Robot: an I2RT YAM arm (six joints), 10 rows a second.
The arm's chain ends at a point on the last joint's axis. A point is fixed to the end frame.
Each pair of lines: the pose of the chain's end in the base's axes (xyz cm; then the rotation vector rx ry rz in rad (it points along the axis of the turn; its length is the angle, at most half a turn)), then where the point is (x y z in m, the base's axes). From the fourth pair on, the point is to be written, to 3 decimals.
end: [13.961 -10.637 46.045 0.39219 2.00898 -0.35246]
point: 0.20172 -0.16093 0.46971
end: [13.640 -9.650 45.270 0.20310 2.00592 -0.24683]
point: 0.20713 -0.13888 0.46374
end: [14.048 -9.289 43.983 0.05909 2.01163 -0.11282]
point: 0.21712 -0.12360 0.44999
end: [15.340 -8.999 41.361 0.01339 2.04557 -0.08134]
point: 0.232 -0.117 0.421
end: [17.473 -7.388 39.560 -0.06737 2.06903 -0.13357]
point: 0.254 -0.098 0.403
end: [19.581 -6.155 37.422 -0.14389 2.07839 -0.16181]
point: 0.276 -0.082 0.381
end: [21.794 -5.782 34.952 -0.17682 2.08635 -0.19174]
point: 0.299 -0.077 0.356
